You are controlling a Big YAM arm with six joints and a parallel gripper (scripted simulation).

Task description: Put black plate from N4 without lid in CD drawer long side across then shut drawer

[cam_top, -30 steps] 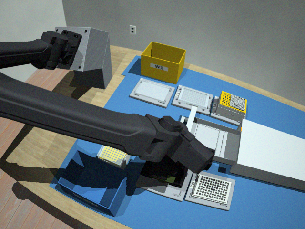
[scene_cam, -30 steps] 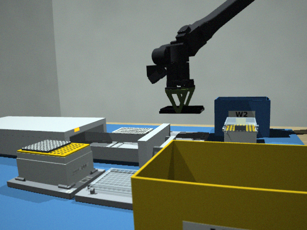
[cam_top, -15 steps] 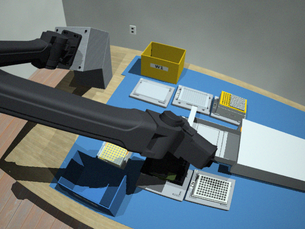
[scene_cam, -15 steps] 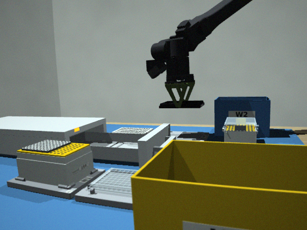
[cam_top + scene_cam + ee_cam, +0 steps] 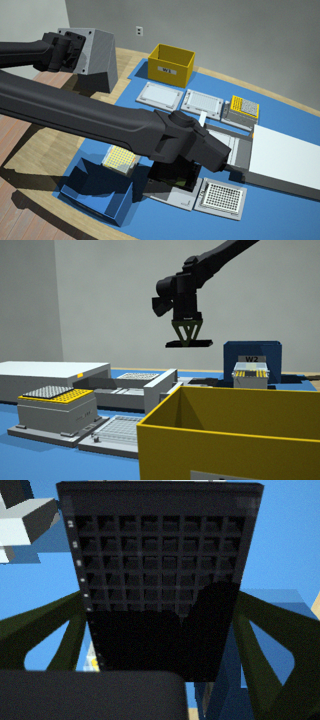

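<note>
My hand is 130 mm short of the cooler drawer, 200 mm to the right of it and 110 mm above it. From my hand the other things lie so: white plate: 170 mm ahead, 10 mm to the left, 110 mm below; then work nest N4: 130 mm below; then black plate: right at my hand.
</note>
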